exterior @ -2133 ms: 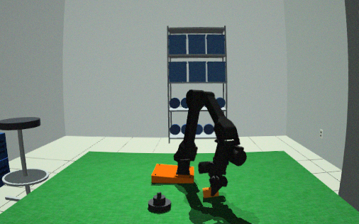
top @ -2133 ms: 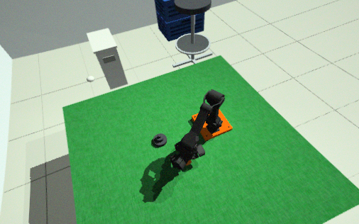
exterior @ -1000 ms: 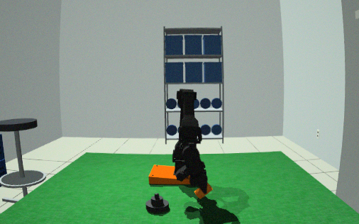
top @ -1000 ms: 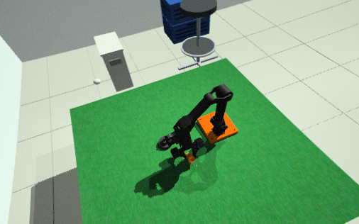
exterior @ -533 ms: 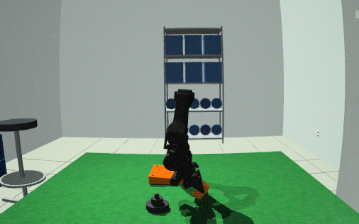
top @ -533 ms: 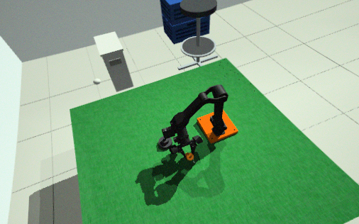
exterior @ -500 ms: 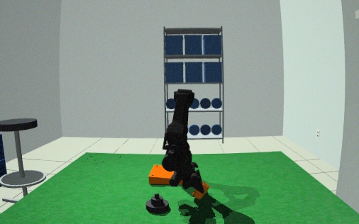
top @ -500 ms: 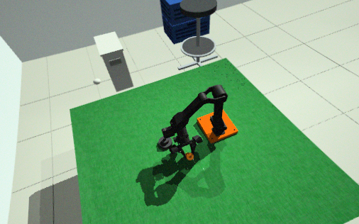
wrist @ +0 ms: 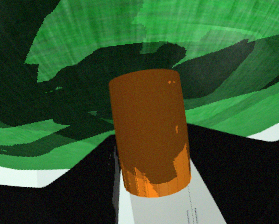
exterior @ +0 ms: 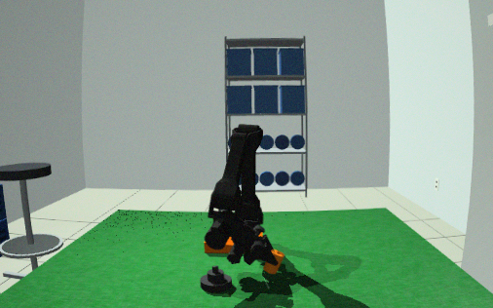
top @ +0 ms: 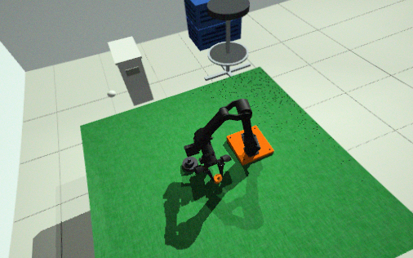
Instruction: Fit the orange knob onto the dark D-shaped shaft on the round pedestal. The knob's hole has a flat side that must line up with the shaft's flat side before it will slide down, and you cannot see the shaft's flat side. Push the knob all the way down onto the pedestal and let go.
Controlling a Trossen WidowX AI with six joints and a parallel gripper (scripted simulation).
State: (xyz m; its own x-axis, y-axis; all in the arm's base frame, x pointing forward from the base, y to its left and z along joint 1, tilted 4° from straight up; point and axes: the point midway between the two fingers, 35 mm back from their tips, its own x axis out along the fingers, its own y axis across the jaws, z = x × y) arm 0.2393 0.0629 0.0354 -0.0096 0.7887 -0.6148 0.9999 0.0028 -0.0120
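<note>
The orange knob lies 10 mm to the right of my gripper tip. Round my gripper tip: dark round pedestal 160 mm to the right, 90 mm ahead.
</note>
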